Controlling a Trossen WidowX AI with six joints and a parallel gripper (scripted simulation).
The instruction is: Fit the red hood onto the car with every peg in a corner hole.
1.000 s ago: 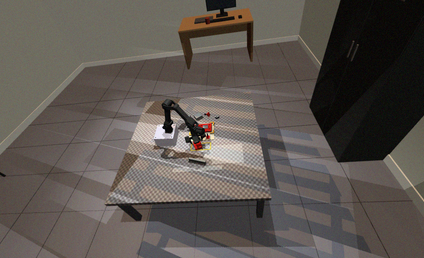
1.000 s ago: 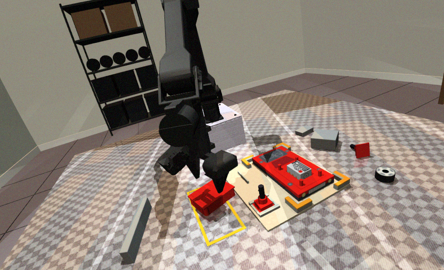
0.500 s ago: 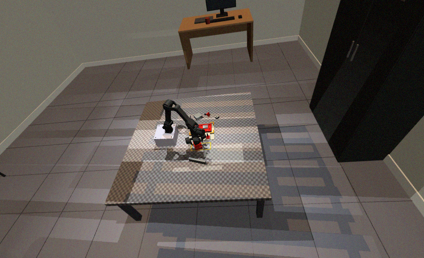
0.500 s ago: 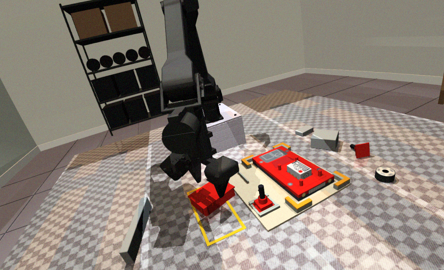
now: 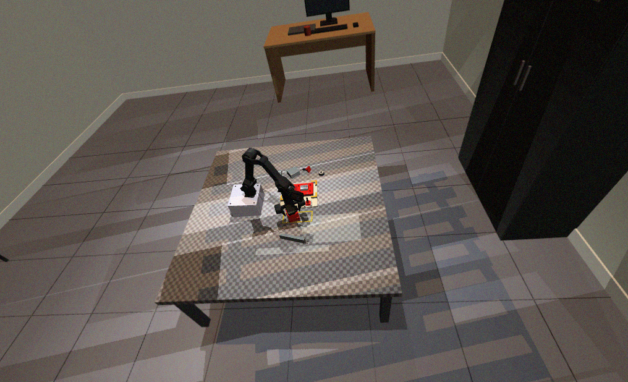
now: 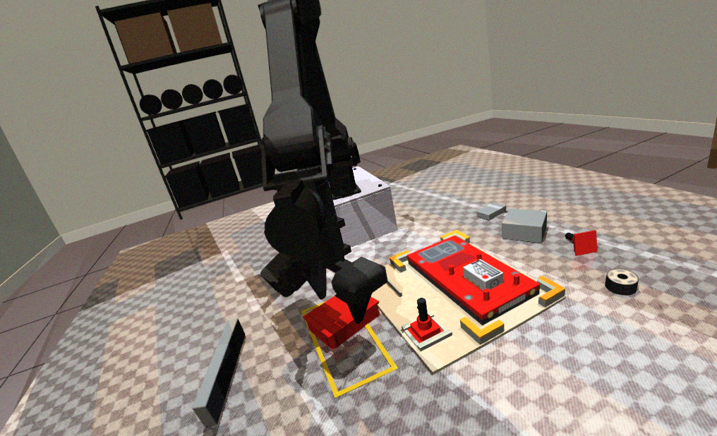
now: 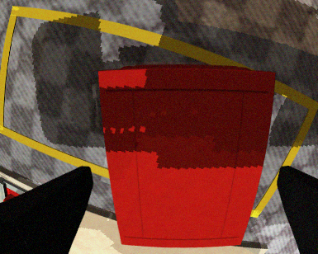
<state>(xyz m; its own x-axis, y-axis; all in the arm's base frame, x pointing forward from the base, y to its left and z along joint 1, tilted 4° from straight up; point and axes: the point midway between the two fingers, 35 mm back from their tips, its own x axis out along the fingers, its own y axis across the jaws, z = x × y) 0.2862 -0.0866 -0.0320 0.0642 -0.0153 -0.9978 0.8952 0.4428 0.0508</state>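
Now: the red hood 10 mm below my gripper tip. Also, from my gripper tip: black ring (130 mm ahead, 390 mm to the left, 20 mm below); then jig (10 mm ahead, 190 mm to the left, 10 mm below); then grey engine block (40 mm ahead, 220 mm to the left).
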